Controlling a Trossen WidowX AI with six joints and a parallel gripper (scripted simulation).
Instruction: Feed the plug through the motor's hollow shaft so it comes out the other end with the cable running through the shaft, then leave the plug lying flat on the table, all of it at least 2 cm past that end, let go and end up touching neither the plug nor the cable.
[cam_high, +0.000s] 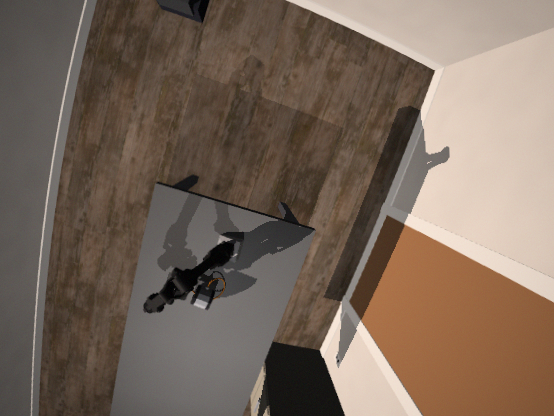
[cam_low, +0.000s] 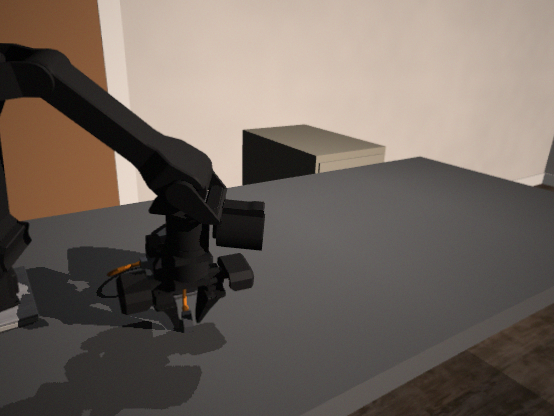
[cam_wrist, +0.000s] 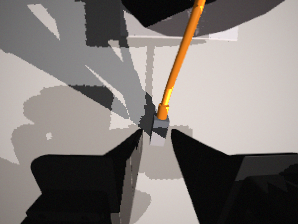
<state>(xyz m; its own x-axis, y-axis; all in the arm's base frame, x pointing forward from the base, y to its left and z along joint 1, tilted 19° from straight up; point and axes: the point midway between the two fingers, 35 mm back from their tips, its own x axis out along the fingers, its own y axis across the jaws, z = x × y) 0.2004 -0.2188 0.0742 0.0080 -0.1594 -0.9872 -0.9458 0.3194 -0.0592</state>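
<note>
My hand is 1 cm to the right of the grey plug and 3 cm above it. Also, from my hand: thin grey plate 7 cm ahead, 13 cm to the left, 4 cm below.
</note>
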